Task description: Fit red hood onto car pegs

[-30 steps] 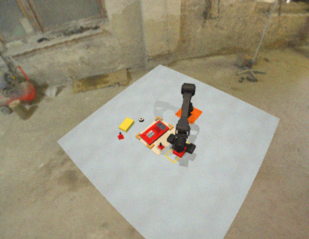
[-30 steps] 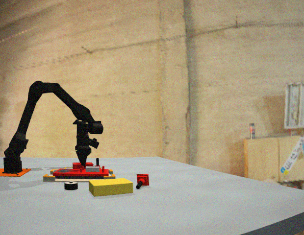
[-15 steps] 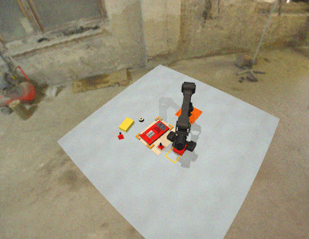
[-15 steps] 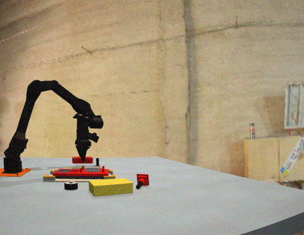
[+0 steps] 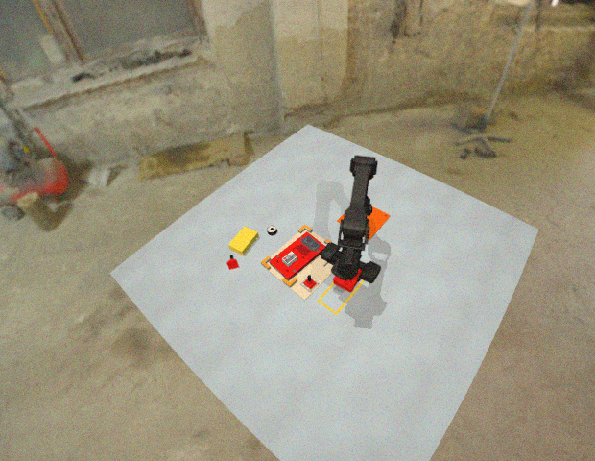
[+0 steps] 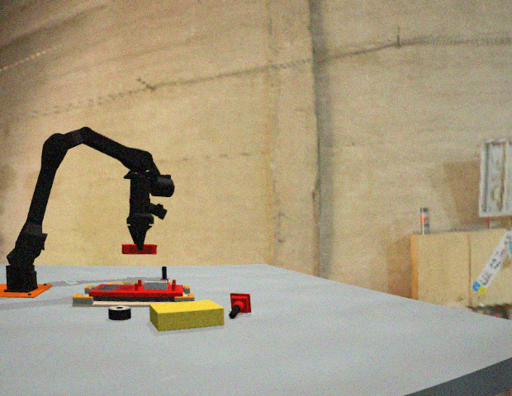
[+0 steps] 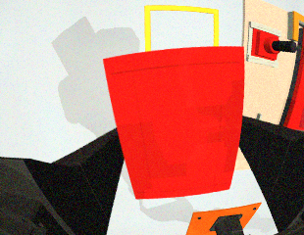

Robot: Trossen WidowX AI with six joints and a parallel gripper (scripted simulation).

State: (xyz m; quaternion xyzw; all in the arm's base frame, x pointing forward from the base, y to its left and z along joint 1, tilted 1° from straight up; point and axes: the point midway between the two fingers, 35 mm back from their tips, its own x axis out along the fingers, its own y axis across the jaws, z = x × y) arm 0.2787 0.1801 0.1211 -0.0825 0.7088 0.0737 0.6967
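Right now my gripper tip is 7 cm short of the grey engine block, 23 cm to the left of it and 7 cm above it. From my gripper tip the other things lie so: beige jig (3 cm ahead, 21 cm to the right, 9 cm below); black ring (1 cm ahead, 40 cm to the right, 9 cm below); red hood (1 cm above).
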